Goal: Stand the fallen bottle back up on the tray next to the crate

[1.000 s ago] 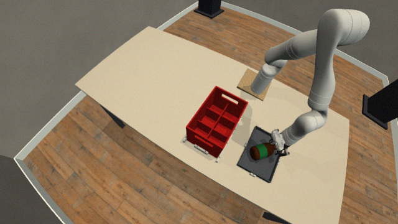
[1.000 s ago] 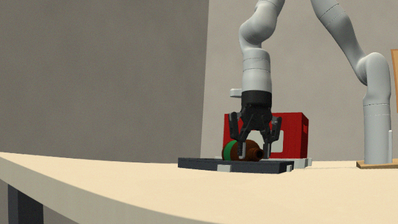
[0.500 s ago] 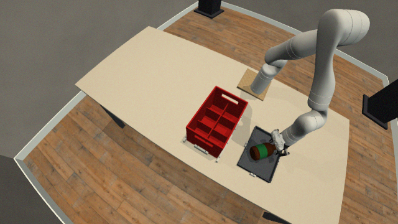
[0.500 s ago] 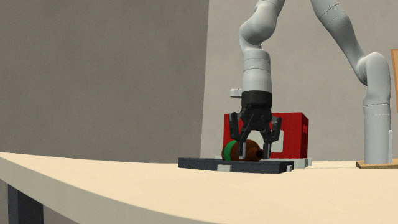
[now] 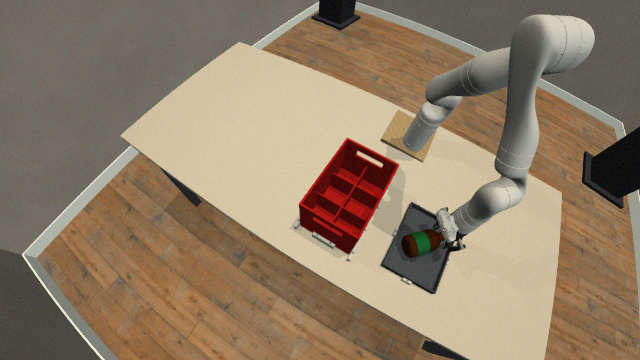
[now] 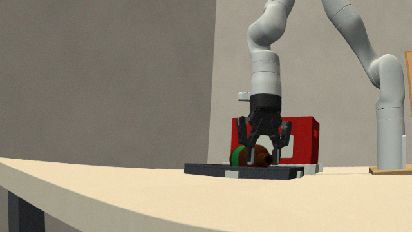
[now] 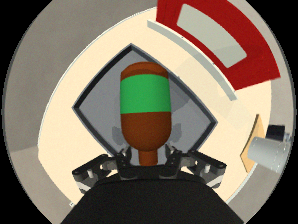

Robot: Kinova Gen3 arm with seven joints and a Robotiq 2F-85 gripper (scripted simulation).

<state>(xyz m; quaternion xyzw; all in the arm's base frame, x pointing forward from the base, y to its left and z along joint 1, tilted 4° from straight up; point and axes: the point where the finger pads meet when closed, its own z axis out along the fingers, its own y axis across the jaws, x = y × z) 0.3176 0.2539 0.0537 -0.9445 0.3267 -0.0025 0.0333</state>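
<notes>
Right now the brown bottle is 4 cm ahead of my hand and 3 cm to the right of it. The rest, counted from my hand: dark grey tray: 5 cm ahead, 3 cm to the right, 3 cm below; then red crate: 9 cm ahead, 32 cm to the right, 4 cm above.
</notes>
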